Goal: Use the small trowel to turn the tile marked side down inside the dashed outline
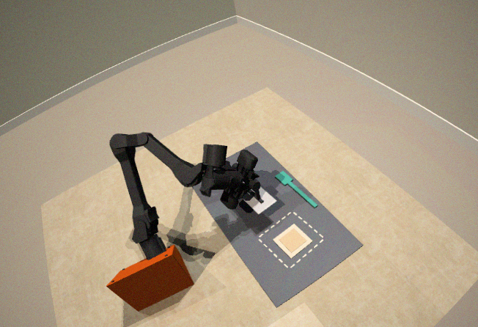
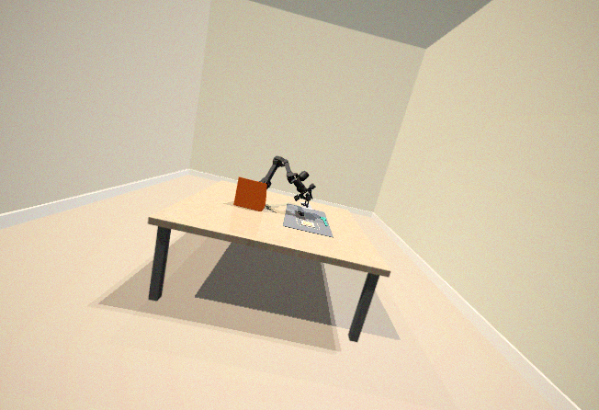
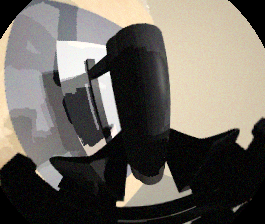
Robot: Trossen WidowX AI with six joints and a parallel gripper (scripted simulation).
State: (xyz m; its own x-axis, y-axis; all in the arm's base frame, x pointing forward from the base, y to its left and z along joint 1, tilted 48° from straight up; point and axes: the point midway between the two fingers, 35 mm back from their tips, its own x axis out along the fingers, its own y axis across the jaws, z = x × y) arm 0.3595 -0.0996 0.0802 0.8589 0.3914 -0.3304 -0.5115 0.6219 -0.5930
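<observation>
Now: the teal trowel 14 cm ahead of my gripper tip, 13 cm below it and 2 cm to the right of it. Also, from my gripper tip: mat 15 cm below, 3 cm to the right; cream tile 19 cm to the right, 13 cm below, 2 cm behind.
</observation>
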